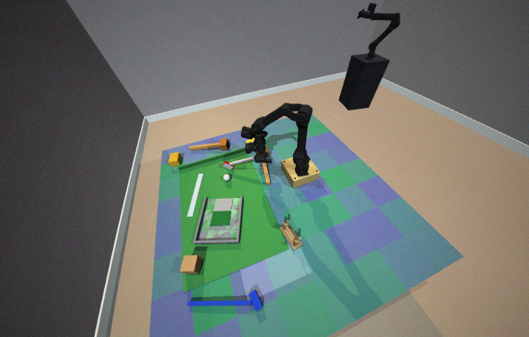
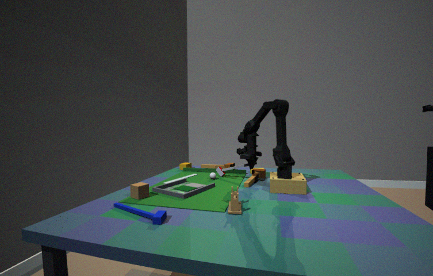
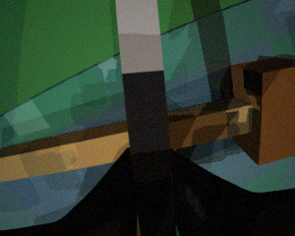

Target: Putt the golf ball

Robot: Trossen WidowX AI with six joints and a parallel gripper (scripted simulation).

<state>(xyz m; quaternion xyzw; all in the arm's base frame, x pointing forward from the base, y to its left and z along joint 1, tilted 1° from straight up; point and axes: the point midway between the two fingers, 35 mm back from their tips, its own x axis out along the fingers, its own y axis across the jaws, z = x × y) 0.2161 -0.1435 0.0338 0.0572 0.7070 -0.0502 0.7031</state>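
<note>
Right now my gripper tip is 11 cm short of the red putter and 1 cm to the left of it. From my gripper tip the other things lie so: white bar: 43 cm ahead, 12 cm to the left, 7 cm below; dark green rail: 33 cm ahead, 14 cm to the right, 6 cm below; white golf ball: 23 cm ahead, 6 cm to the left, 5 cm below.
</note>
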